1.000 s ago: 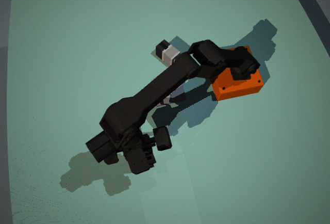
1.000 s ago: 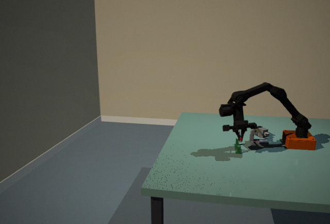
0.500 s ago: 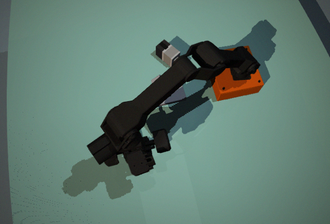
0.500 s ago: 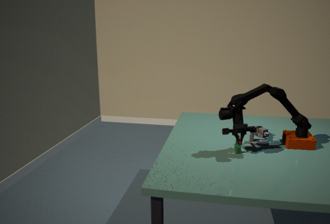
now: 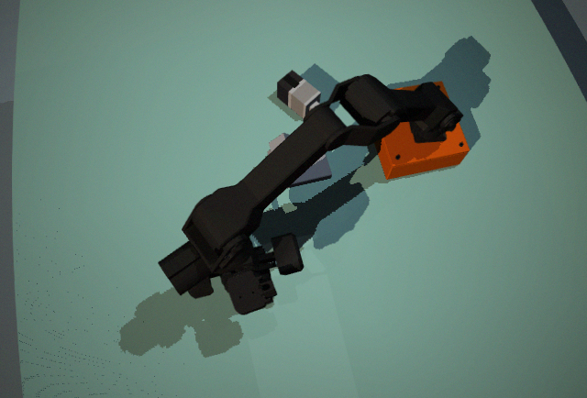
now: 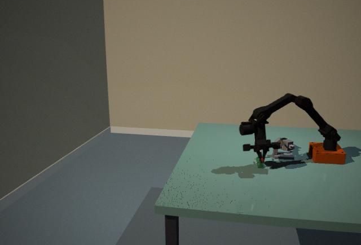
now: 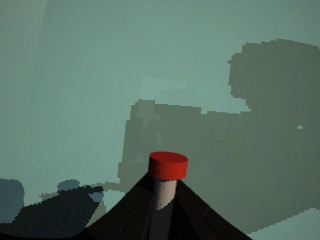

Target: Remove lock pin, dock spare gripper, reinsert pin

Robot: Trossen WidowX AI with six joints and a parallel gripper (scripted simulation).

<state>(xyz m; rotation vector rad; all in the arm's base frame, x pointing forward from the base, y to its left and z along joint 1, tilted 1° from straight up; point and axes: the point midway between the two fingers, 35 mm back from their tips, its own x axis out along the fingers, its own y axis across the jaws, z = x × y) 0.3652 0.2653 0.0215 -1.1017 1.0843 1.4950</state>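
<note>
The green cradle lies 100 mm to the right of my gripper tip, 20 mm below it and 20 mm ahead of it. From my gripper tip the other things lie so: spare gripper (380 mm to the right, 130 mm behind, 20 mm below); grey mount (230 mm to the right, 90 mm behind, 10 mm above).
</note>
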